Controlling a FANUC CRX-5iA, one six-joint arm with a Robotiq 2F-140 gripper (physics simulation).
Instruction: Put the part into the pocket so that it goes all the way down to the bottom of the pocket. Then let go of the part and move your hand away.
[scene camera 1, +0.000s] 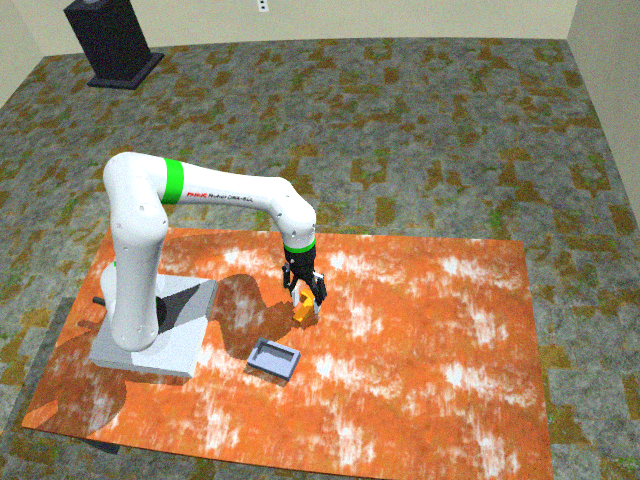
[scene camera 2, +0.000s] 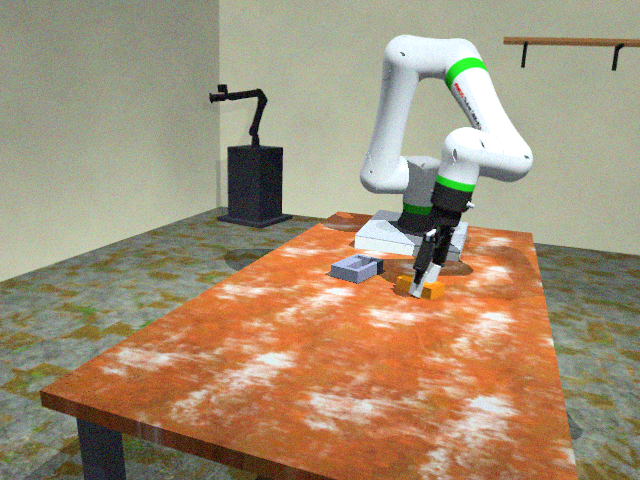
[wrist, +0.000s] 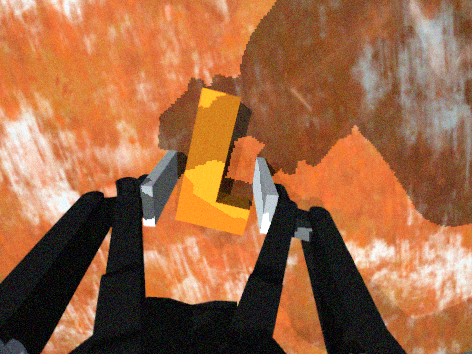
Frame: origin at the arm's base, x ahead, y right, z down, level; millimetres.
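Where they show: gripper, fingertip midpoint: (scene camera 1: 307, 307) (scene camera 2: 421, 291) (wrist: 216, 169); arm's base, link origin: (scene camera 2: 418, 226).
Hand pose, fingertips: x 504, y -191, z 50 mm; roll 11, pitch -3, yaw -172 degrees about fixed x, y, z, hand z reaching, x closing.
Things, the pixels of their top centre, and the offset from my fingertips. Level surfaces: height alone.
- orange L-shaped part, top centre: (wrist: 224, 167) (scene camera 2: 420, 280) (scene camera 1: 302, 304) dx -9, dy +7, dz -26 mm
- blue-grey pocket block, top centre: (scene camera 2: 357, 261) (scene camera 1: 273, 356) dx -38, dy +204, dz -32 mm
- orange-and-white table, surface height: dz +4 mm
The orange L-shaped part (scene camera 1: 303, 310) (scene camera 2: 433, 290) (wrist: 212, 145) lies flat on the table. My gripper (scene camera 1: 306, 305) (scene camera 2: 423, 286) (wrist: 216, 169) is low over it, its fingers partly closed, one on each side of the part. In the wrist view a narrow gap shows between the right finger and the end of the short leg, and table shows between the left finger and the long leg, so I see no grip. The blue-grey pocket block (scene camera 1: 290, 367) (scene camera 2: 342, 272) stands apart from the part, nearer the front in scene camera 1. It does not show in the wrist view.
The arm's white base plate (scene camera 1: 170, 356) (scene camera 2: 379, 244) is on the orange-and-white table (scene camera 1: 413, 320) (scene camera 2: 320, 356). A dark pedestal (scene camera 1: 111, 43) (scene camera 2: 254, 183) stands on the floor beyond the table. A wooden wall shelf (scene camera 2: 568, 41) is on the wall at the right in scene camera 2.
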